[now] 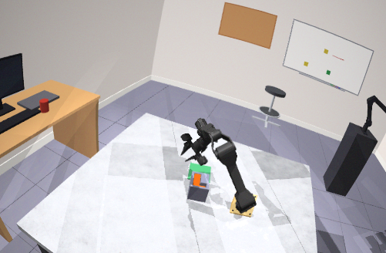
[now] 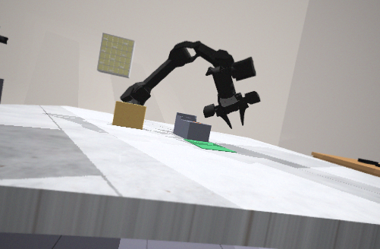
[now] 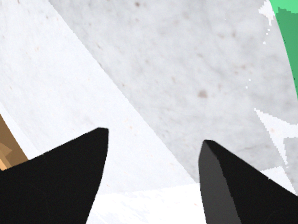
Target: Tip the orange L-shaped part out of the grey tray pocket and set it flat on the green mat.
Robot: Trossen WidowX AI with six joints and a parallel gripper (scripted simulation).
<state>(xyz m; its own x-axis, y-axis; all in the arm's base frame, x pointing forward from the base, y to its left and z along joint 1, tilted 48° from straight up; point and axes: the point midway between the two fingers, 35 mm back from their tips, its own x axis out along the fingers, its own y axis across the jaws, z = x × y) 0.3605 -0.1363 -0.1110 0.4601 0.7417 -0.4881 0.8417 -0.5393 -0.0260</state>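
The orange L-shaped part is 14 cm behind my gripper tip, 14 cm to the left of it and 3 cm below it. The rest, counted from my gripper tip: green mat (10 cm behind, 3 cm to the right, 9 cm below).
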